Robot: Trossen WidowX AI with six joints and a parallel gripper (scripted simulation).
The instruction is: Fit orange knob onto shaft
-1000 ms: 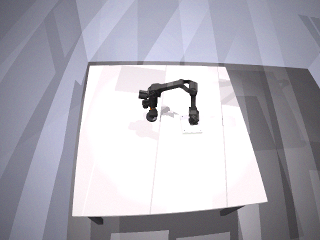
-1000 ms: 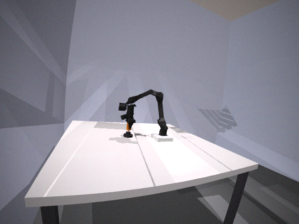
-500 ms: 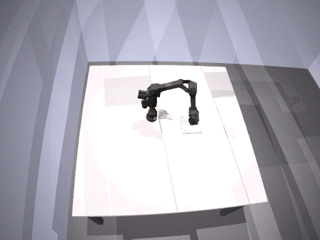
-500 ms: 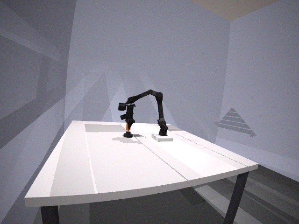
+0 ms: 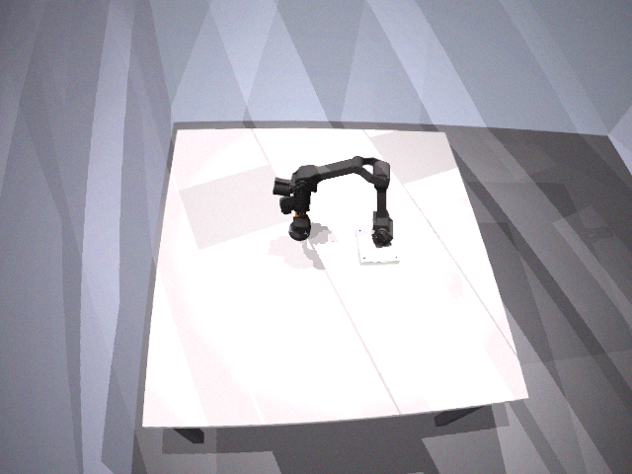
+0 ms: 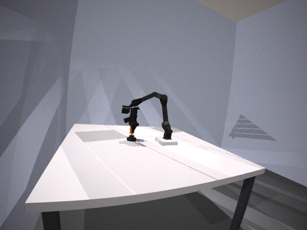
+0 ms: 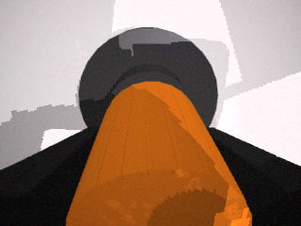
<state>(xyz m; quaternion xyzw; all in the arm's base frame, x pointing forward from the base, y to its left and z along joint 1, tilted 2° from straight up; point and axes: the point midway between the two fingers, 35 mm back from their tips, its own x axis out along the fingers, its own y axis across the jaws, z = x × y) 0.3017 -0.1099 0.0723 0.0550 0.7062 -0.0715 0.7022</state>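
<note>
Right now my gripper tip is 40 mm above the pedestal. Also, from my gripper tip: orange knob: 30 mm above.
</note>
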